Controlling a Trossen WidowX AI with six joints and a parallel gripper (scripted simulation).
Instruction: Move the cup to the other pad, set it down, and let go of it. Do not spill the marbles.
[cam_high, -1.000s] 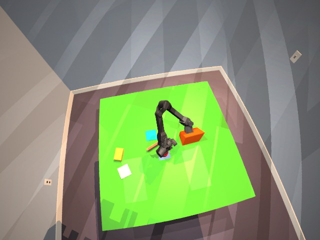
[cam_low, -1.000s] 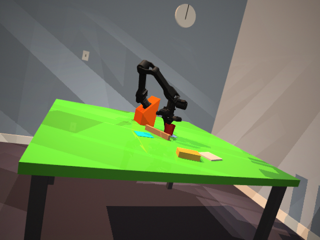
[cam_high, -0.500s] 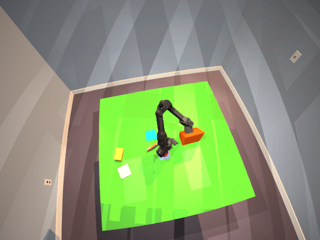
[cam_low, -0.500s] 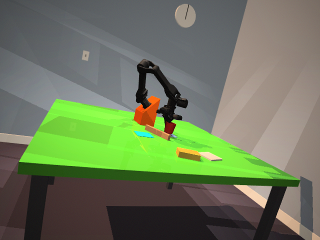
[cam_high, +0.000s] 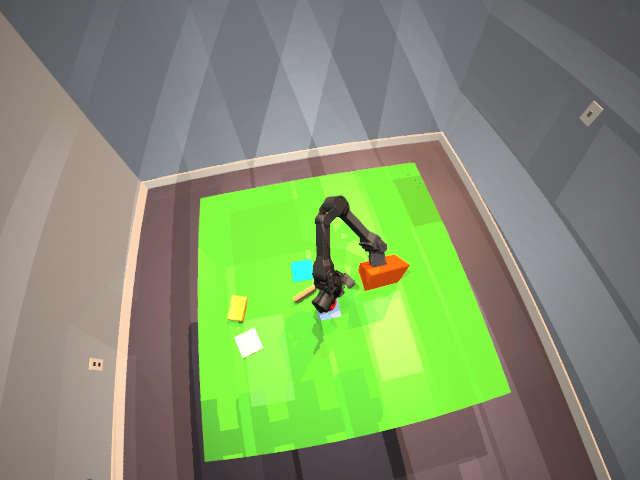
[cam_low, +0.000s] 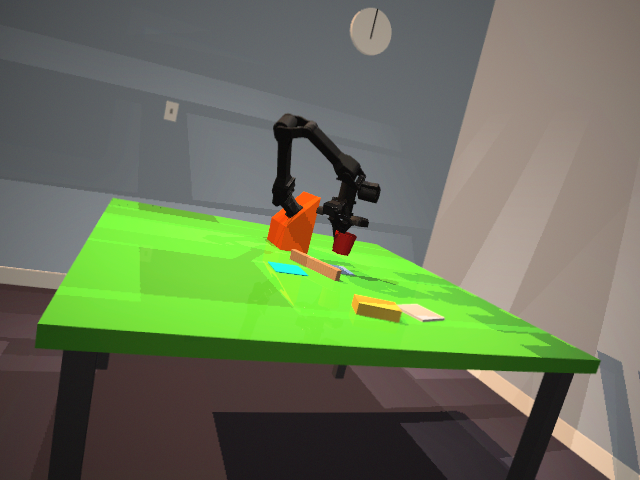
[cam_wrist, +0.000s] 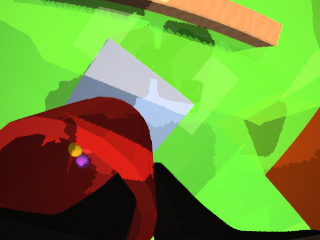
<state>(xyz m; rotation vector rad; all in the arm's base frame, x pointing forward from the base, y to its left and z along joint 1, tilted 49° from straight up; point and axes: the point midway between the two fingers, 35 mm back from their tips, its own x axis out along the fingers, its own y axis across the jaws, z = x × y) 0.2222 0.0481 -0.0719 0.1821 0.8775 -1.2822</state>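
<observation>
Now: gripper tip 30 mm to the right of the purple marble, 30 mm short of it and 20 mm above it. Also, from my gripper tip: yellow marble 40 mm ahead, 30 mm to the left, 20 mm below; then pale blue pad 100 mm below, 30 mm ahead, 10 mm to the left; then cup 30 mm ahead, 10 mm to the left.
</observation>
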